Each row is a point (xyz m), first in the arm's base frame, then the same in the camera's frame.
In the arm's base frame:
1: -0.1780 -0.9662 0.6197
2: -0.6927 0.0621 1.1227
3: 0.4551 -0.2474 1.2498
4: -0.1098 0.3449 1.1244
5: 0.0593 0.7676 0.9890
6: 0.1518 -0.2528 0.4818
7: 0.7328 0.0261 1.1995
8: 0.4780 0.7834 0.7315
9: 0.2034 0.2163 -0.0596
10: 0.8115 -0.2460 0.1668
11: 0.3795 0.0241 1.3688
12: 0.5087 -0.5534 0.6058
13: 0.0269 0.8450 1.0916
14: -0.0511 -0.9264 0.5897
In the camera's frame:
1: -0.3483 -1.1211 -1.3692
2: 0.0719 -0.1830 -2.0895
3: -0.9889 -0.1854 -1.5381
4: -0.3081 0.2284 -1.7638
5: -0.2476 0.6541 -1.5621
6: -0.3308 -0.3783 -1.0782
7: -1.1027 0.1361 -1.3428
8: -0.4317 0.7312 -1.1126
9: 0.0578 0.0030 -0.6097
10: -0.6757 -0.2606 -0.4444
11: -0.9179 0.0747 -1.6827
12: -0.7647 -0.5624 -0.9735
13: -0.2564 0.7359 -1.6660
14: -0.4205 -1.0570 -1.2730

